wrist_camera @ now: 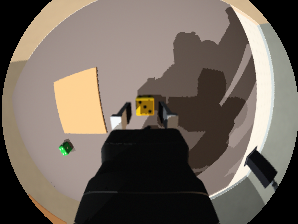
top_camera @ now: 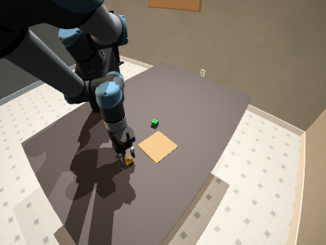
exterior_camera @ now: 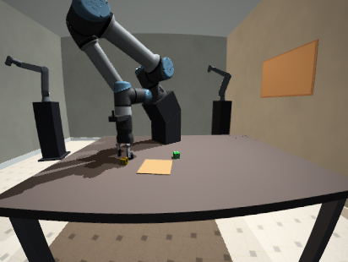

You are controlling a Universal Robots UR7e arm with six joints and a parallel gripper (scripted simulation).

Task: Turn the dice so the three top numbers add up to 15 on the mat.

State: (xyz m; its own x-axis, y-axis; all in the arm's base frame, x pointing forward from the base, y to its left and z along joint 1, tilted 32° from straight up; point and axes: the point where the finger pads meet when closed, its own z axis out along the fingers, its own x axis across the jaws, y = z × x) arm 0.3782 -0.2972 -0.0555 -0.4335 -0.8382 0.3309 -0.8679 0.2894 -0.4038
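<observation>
Right now my hand is 4 cm above the yellow die. Also, from my hand: black die (6 cm behind, 3 cm to the left, 4 cm below); then green die (27 cm to the left, 4 cm below); then tan mat (7 cm ahead, 14 cm to the left, 5 cm below).
</observation>
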